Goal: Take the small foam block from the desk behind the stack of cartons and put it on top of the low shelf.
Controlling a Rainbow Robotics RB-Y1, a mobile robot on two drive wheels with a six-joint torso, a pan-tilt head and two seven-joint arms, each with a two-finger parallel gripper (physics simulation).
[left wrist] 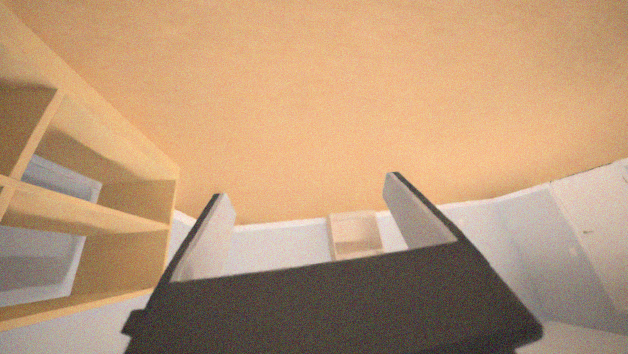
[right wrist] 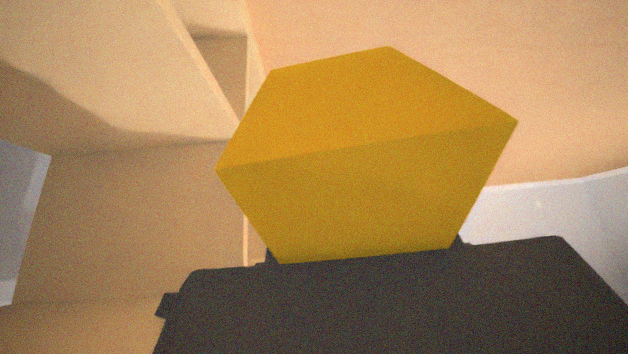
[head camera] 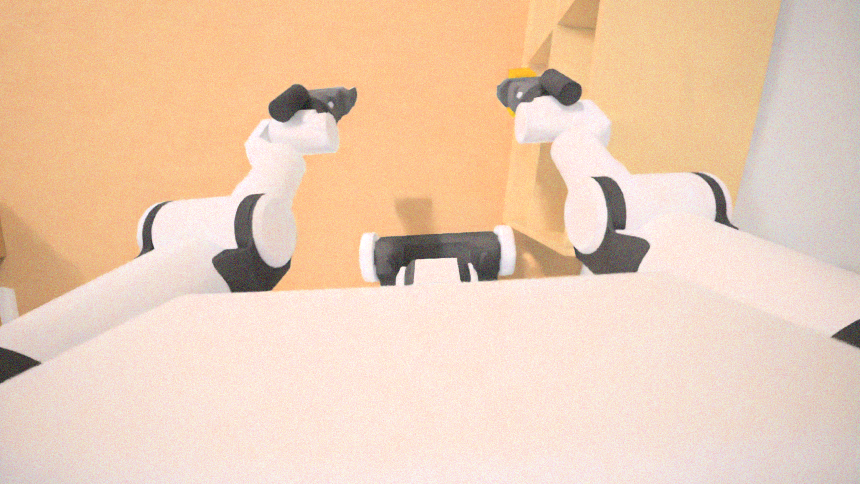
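Pixels of known places: left gripper, fingertip midpoint: [left wrist: 309,193] [head camera: 333,93]; right gripper, fingertip midpoint: [head camera: 517,83]; robot's base at its link origin: [head camera: 437,248].
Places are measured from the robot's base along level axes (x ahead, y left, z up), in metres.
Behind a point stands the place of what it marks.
The yellow foam block [head camera: 521,72] {x 0.505, y -0.212, z 0.543 m} [right wrist: 365,150] is held in my right gripper [head camera: 503,93] {x 0.497, y -0.217, z 0.492 m} [right wrist: 363,248]. The block hides most of the fingers in the right wrist view. My left gripper [head camera: 351,99] [left wrist: 309,193] {x 0.503, y 0.226, z 0.495 m} is open and empty, above the floor. A light wood shelf unit [head camera: 674,90] {x 0.436, y -0.507, z 0.611 m} [left wrist: 135,223] {x 1.103, y -0.459, z 0.345 m} [right wrist: 125,60] {x 0.510, y -0.409, z 0.345 m} with open compartments stands at the right in the head view and at the left in both wrist views. The right gripper is beside it in the head view; whether they touch cannot be told. The desk and the stack of cartons cannot be made out.
Grey bins [left wrist: 40,270] [right wrist: 20,215] sit in the shelf compartments. A pale open box [left wrist: 356,230] {x 3.613, y 1.025, z 0.285 m} is by the far wall in the left wrist view. A light wall [head camera: 812,150] {x 0.301, y -0.723, z 0.697 m} rises behind the shelf unit. Wood floor [head camera: 421,138] {x 0.461, y 0.038, z 0.001 m} lies between the arms.
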